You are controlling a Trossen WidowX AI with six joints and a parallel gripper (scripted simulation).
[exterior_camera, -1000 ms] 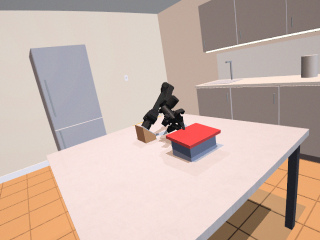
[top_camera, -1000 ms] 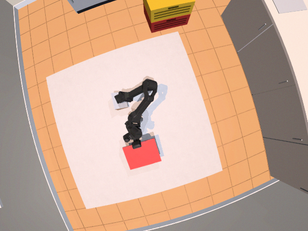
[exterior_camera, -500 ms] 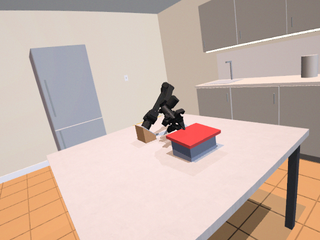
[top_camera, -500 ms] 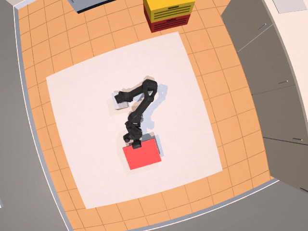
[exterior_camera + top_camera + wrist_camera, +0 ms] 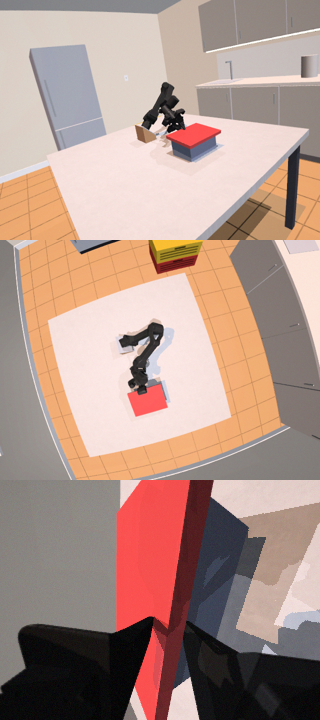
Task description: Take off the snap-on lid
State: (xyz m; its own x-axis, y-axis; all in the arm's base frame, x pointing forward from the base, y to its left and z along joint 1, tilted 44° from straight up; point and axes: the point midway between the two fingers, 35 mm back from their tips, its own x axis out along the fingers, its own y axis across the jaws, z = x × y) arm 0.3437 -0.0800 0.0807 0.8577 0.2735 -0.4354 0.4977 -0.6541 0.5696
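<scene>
My gripper tip is now 8 cm short of the red lid and 1 cm to the left of it. From my gripper tip the other things lie so: blue-grey storage box: 7 cm ahead, 6 cm below, 1 cm to the right.
</scene>
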